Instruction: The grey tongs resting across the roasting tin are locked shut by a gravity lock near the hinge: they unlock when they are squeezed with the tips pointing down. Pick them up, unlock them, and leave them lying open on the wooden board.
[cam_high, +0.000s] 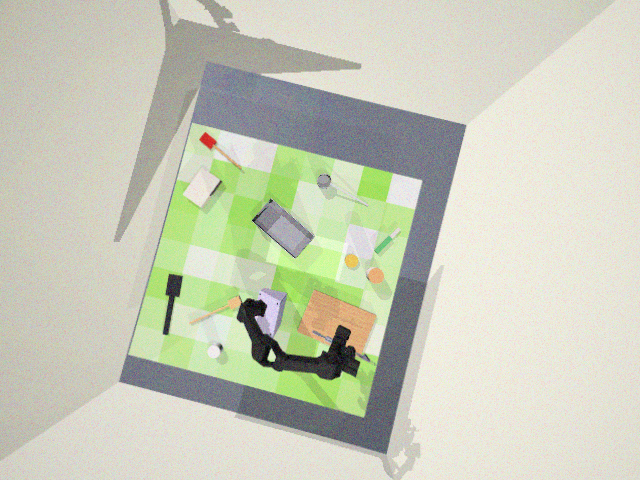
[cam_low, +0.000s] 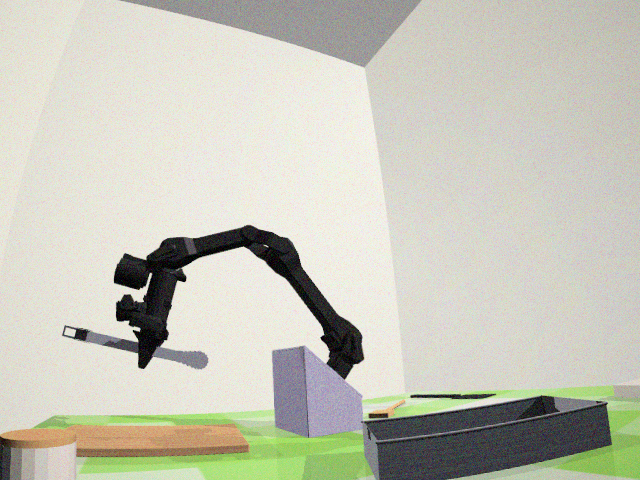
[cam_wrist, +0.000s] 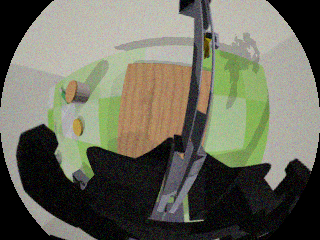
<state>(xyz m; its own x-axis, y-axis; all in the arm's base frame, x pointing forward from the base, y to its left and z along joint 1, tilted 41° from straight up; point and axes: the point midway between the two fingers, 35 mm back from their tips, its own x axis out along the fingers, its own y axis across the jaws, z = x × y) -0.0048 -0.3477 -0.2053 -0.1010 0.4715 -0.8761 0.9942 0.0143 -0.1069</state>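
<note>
My gripper tip is 14 cm above the wooden board, 3 cm short of it and 2 cm to the right of it. The rest, counted from my gripper tip: green-handled tool (55 cm ahead, 14 cm below, 10 cm to the right); white cylinder (58 cm to the left, 31 cm behind, 13 cm below); grey roasting tin (45 cm to the left, 42 cm ahead, 12 cm below).
</note>
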